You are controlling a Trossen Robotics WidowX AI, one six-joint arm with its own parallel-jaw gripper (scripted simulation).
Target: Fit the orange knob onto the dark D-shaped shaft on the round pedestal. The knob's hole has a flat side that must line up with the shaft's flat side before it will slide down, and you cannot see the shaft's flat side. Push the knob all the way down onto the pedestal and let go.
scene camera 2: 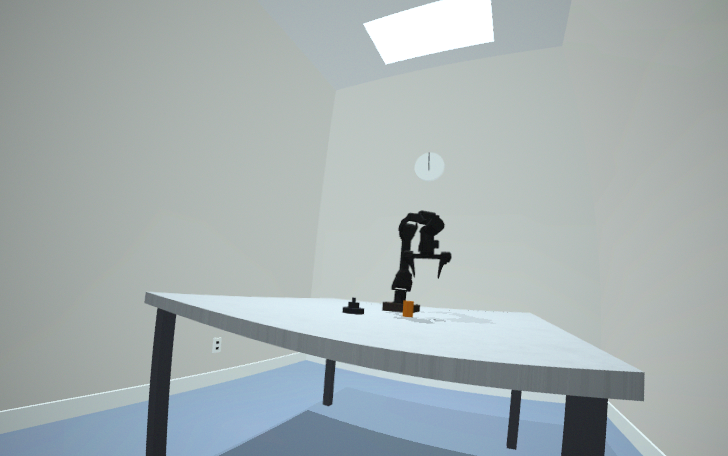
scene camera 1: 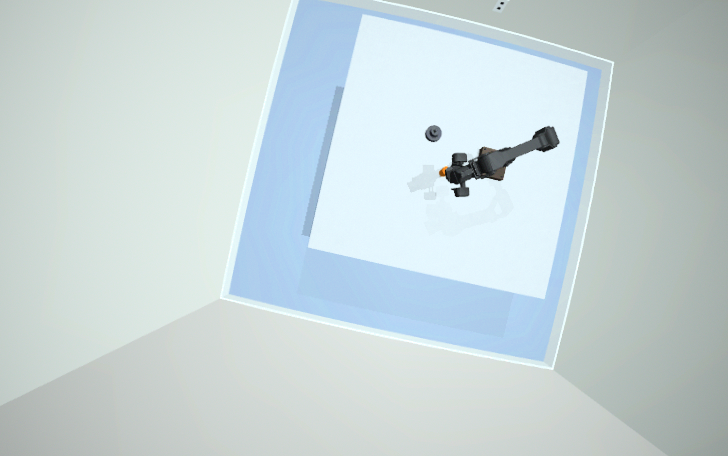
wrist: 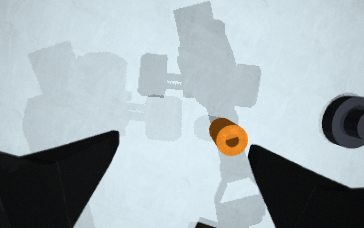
Labels:
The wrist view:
my gripper: 184,144
orange knob: 231,140

